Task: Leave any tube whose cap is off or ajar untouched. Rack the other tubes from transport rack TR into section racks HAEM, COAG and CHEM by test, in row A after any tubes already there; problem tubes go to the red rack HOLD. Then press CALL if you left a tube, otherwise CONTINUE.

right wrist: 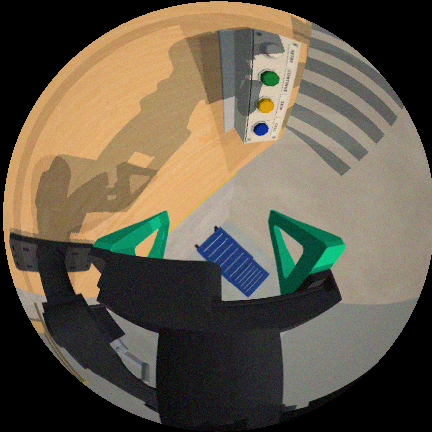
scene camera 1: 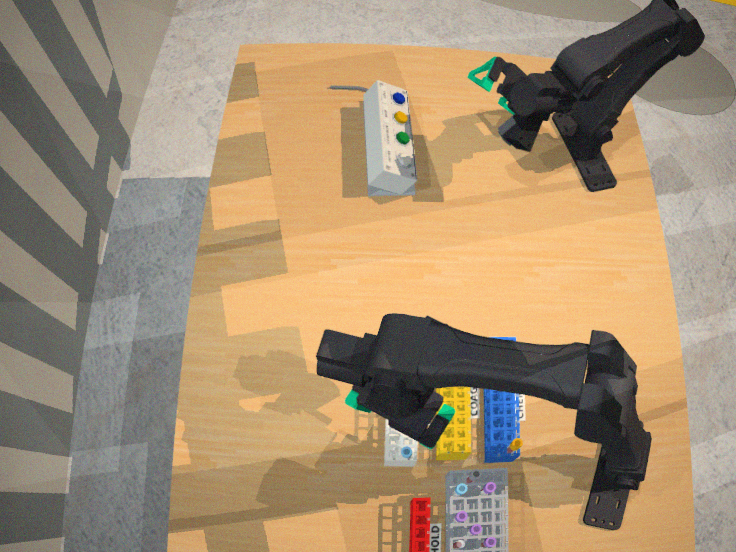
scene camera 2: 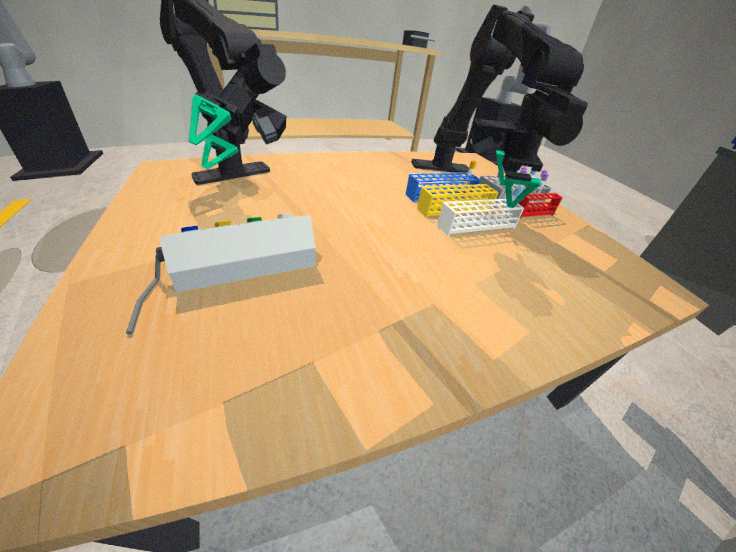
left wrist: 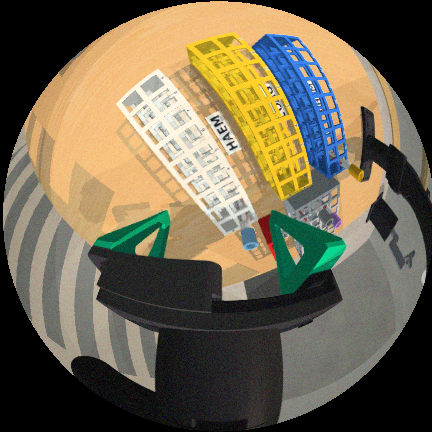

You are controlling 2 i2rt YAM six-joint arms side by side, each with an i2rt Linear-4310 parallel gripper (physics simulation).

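Places are measured from the left arm's base along level axes (x back, y right, z up), in metres.
Where they show: left gripper, fingertip midpoint: point(scene camera 1: 399, 424) point(scene camera 2: 506, 195) point(left wrist: 219, 215); right gripper, fingertip midpoint: point(right wrist: 218, 215) point(scene camera 1: 484, 87) point(scene camera 2: 198, 156); left arm's base, origin of the base link: point(scene camera 1: 613, 472) point(scene camera 2: 440, 167) point(left wrist: 367, 144); right arm's base, origin of the base link: point(right wrist: 48, 254) point(scene camera 1: 583, 150) point(scene camera 2: 232, 173).
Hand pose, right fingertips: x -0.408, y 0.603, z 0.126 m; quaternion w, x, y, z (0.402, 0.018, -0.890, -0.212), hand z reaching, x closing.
Things, the pixels of their centre, and the offset from my right fingertips. "spot": a spot on its surface instead.
- white rack HAEM, body centre: point(left wrist: 195, 153) point(scene camera 1: 401, 403) point(scene camera 2: 481, 216) dx +0.020, dy -0.590, dz -0.097 m
- blue-capped tube, body centre: point(left wrist: 243, 215) point(scene camera 1: 407, 454) point(scene camera 2: 510, 204) dx +0.053, dy -0.671, dz -0.075 m
- yellow-capped tube, body centre: point(scene camera 1: 511, 448) point(left wrist: 339, 160) dx +0.207, dy -0.618, dz -0.075 m
- Grey rack TR, body centre: point(scene camera 1: 476, 531) point(left wrist: 312, 223) point(scene camera 2: 513, 190) dx +0.196, dy -0.759, dz -0.097 m
- light-blue-capped tube, body centre: point(scene camera 1: 457, 492) dx +0.146, dy -0.708, dz -0.075 m
- button box, body centre: point(right wrist: 261, 85) point(scene camera 2: 242, 242) point(scene camera 1: 388, 135) dx -0.151, dy -0.113, dz -0.084 m
- blue CALL, body centre: point(right wrist: 261, 130) point(scene camera 1: 400, 97) dx -0.154, dy -0.033, dz -0.057 m
- green CONTINUE, body centre: point(right wrist: 271, 78) point(scene camera 1: 404, 136) dx -0.119, dy -0.127, dz -0.057 m
- cable, surface spot: point(scene camera 2: 142, 297) spot: dx -0.250, dy +0.017, dz -0.120 m
My left gripper point(scene camera 1: 401, 407) point(scene camera 2: 516, 178) point(left wrist: 219, 215) is open and empty above the white rack HAEM point(scene camera 1: 392, 459) point(left wrist: 137, 90), which holds a blue-capped tube point(scene camera 1: 406, 452) point(left wrist: 249, 239) at its near end. Yellow rack COAG point(scene camera 1: 453, 455) point(left wrist: 205, 60) and blue rack CHEM point(scene camera 1: 496, 456) point(left wrist: 260, 47) stand beside it; CHEM has a yellow-capped tube point(scene camera 1: 516, 443) point(left wrist: 356, 172). Grey rack TR point(scene camera 1: 493, 474) point(left wrist: 315, 190) holds a light-blue-capped tube point(scene camera 1: 461, 488) and several purple-capped tubes point(scene camera 1: 489, 487). Red rack HOLD point(scene camera 1: 419, 508) is partly cut off. My right gripper point(scene camera 1: 494, 90) point(right wrist: 218, 215) is open, empty.
The button box point(scene camera 1: 371, 148) point(scene camera 2: 237, 252) stands near the right arm, with blue CALL point(scene camera 1: 398, 98) point(right wrist: 261, 129) and green CONTINUE point(scene camera 1: 403, 137) point(right wrist: 270, 78). A cable point(scene camera 2: 142, 297) runs from it. The left arm hides parts of the section racks in scene camera 1.
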